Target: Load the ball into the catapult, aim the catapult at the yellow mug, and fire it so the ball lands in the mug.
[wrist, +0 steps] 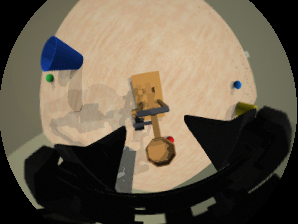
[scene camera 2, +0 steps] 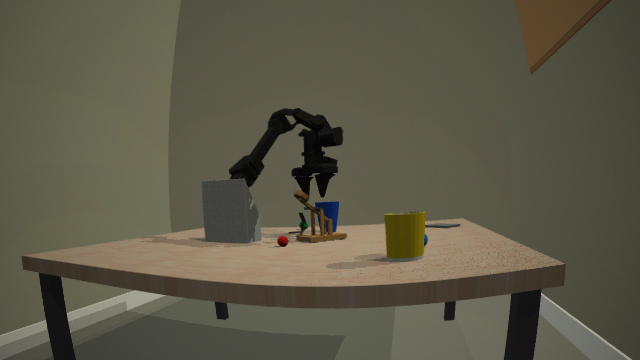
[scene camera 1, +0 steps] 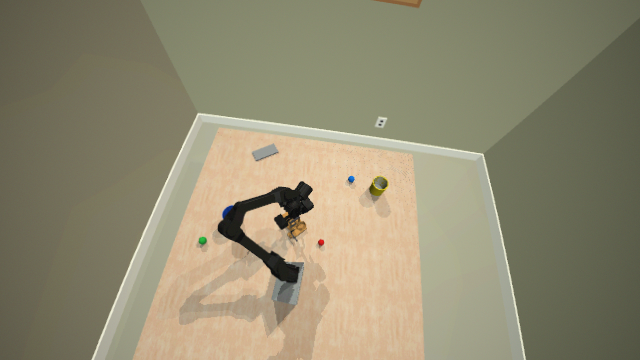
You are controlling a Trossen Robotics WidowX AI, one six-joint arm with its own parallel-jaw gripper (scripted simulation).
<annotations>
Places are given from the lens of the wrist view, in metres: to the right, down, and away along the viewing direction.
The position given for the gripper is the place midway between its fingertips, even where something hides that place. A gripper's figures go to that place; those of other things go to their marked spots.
gripper (wrist: 155, 123): 0.01, 0.02, 0.10
blue cup (wrist: 57, 55): -0.22, -0.13, 0.08
wooden catapult (wrist: 147, 87): 0.00, -0.05, 0.15
The marked spots on the wooden catapult and the blue cup are 0.24 m apart.
</annotations>
